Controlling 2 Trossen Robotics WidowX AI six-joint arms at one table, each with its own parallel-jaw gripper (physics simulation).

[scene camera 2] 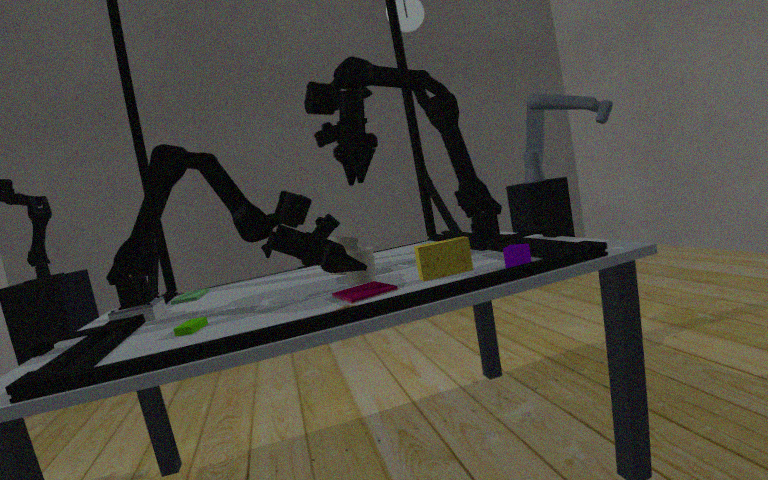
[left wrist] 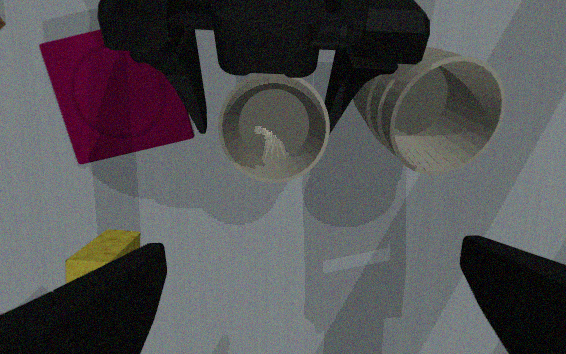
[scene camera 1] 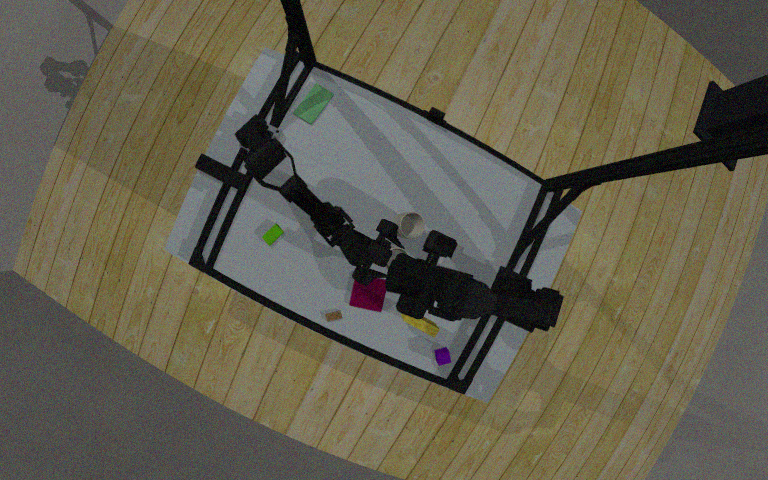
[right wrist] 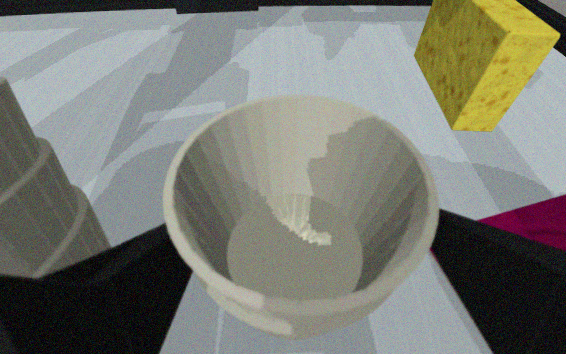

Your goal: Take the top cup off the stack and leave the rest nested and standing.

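Where they show: left gripper, fingertip midpoint: (scene camera 2: 355, 184) (left wrist: 313, 253); right gripper, fingertip midpoint: (scene camera 2: 362, 265) (left wrist: 264, 133) (right wrist: 313, 220); left arm's base, origin of the base link: (scene camera 2: 487, 237) (scene camera 1: 509, 286); right arm's base, origin of the base link: (scene camera 2: 136, 304).
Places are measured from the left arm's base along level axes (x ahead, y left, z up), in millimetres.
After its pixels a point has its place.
Note:
A stack of nested beige cups (scene camera 1: 412, 225) {z 22, x 371, y -47 mm} (scene camera 2: 349, 244) {z 60, x 374, y -8 mm} (left wrist: 422, 112) {z 25, x 381, y -48 mm} stands upright on the grey table (scene camera 1: 454, 190) {z -21, x 289, y -202 mm}. A single beige cup (scene camera 2: 369, 260) (left wrist: 274, 128) {z 2, x 372, y 62 mm} (right wrist: 299, 218) {z 2, x 361, y 66 mm} stands upright beside it, mostly hidden under the left arm in scene camera 1. My right gripper (scene camera 2: 351, 265) {z 14, x 369, y 70 mm} (left wrist: 264, 133) {z 14, x 369, y 70 mm} (right wrist: 313, 220) {z 14, x 369, y 70 mm} is low at the table and open, with one finger on each side of the single cup. My left gripper (scene camera 2: 354, 180) {z 198, x 346, y 52 mm} (scene camera 1: 411, 276) {z 198, x 346, y 52 mm} is open and empty, hanging high above the two cups.
A magenta tile (scene camera 1: 368, 295) {z -13, x 402, y 195 mm} (scene camera 2: 364, 290) {z -13, x 406, y 198 mm} (left wrist: 137, 105) {z -13, x 394, y 174 mm} lies close to the single cup. A yellow sponge (scene camera 1: 421, 325) {z 49, x 231, y 207 mm} (scene camera 2: 443, 257) {z 18, x 237, y 220 mm} (right wrist: 439, 60) {z 2, x 226, y 192 mm}, a purple cube (scene camera 1: 442, 356) {z 18, x 117, y 282 mm} (scene camera 2: 516, 254) {z 6, x 121, y 304 mm}, a brown block (scene camera 1: 334, 315) {z -13, x 472, y 295 mm}, a lime block (scene camera 1: 273, 234) {z -7, x 737, y 142 mm} and a green tile (scene camera 1: 314, 103) {z -12, x 793, y -275 mm} also lie on the table.

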